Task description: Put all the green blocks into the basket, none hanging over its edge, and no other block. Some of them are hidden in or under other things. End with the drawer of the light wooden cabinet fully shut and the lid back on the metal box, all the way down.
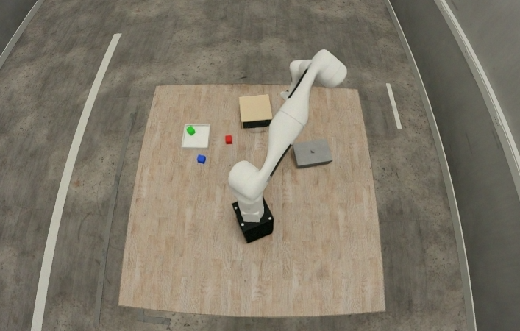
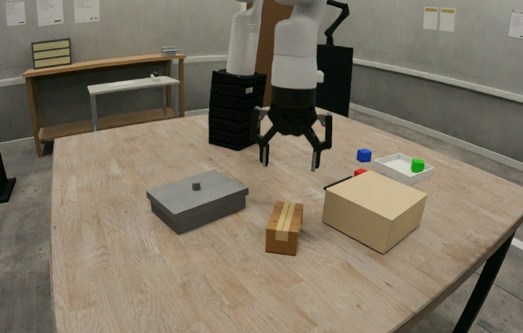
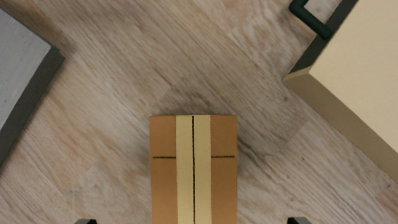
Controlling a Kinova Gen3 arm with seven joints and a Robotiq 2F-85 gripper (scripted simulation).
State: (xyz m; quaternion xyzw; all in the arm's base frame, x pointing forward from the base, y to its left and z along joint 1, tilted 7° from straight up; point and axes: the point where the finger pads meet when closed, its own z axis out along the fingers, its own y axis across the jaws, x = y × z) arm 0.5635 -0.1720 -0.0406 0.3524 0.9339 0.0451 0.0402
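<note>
Now: the small cardboard box 120 mm below my hand. The rest, counted from my hand: light wooden cabinet 200 mm to the left, 120 mm below, 50 mm ahead; then lid 180 mm behind, 110 mm to the right, 110 mm below; then drawer 200 mm to the left, 120 mm below, 40 mm ahead.
</note>
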